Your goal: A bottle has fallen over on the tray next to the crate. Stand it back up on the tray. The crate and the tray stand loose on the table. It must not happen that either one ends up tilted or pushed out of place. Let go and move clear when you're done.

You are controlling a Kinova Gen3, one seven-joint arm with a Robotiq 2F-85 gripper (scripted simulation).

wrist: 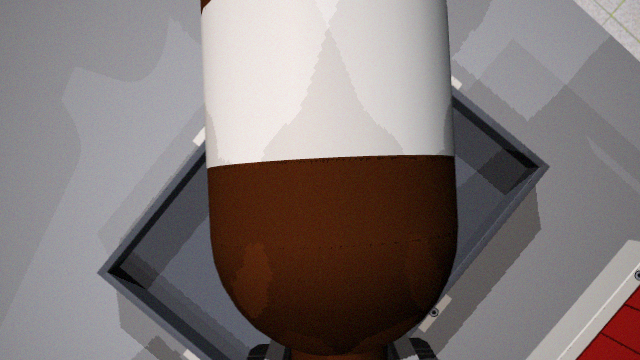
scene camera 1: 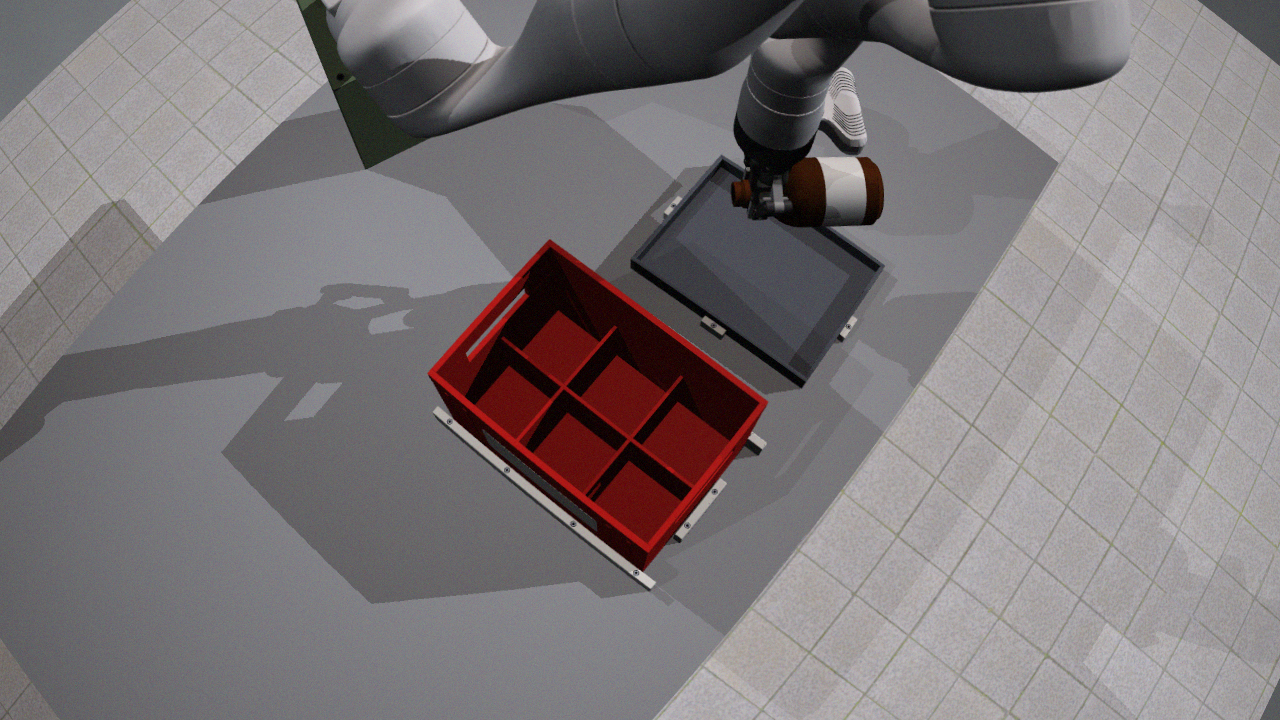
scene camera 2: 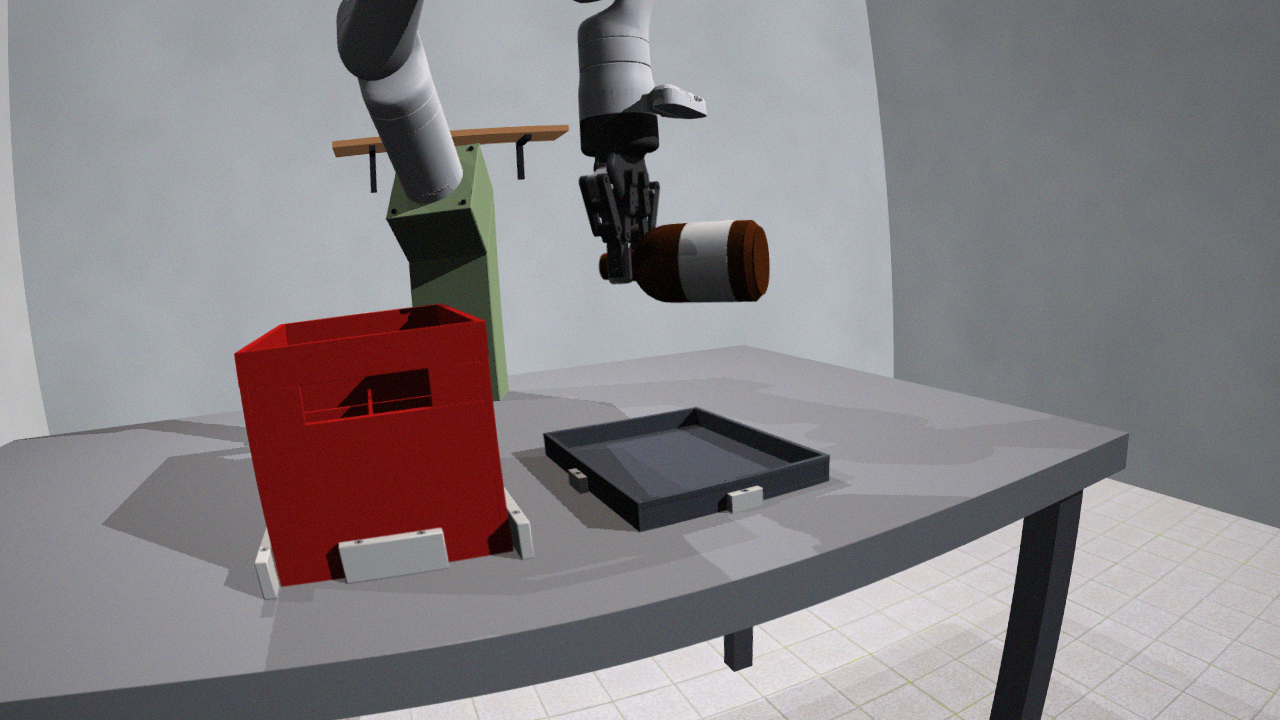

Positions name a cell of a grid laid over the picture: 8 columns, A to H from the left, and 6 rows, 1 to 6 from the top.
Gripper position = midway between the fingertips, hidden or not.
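Note:
Visible to me: my gripper (scene camera 2: D3) (scene camera 1: E2); a tray (scene camera 1: E3) (wrist: C5) (scene camera 2: E4); a bottle (scene camera 2: E3) (wrist: E3) (scene camera 1: F2); a red crate (scene camera 2: C5).

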